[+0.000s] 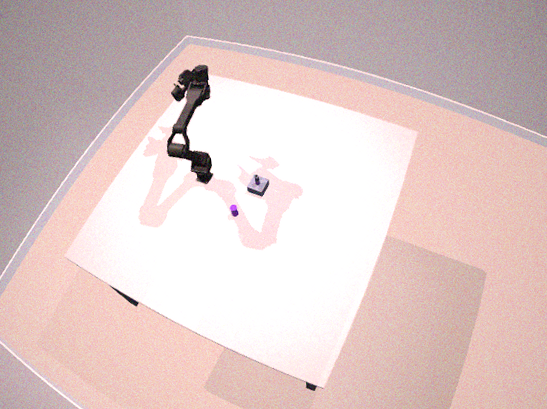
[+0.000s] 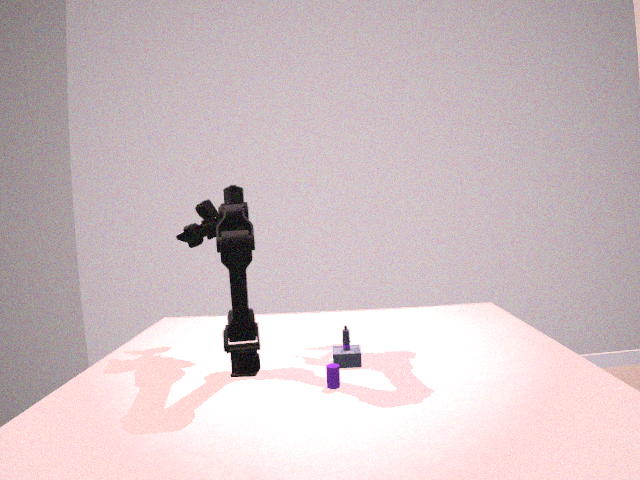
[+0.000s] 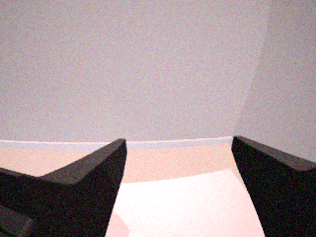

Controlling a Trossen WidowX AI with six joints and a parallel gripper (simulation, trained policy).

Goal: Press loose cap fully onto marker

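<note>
Now: the purple cap 44 cm ahead of my gripper tip, 37 cm to the right of it and 32 cm below it. The rest, counted from my gripper tip: grey holder block 47 cm ahead, 21 cm to the right, 33 cm below.
</note>
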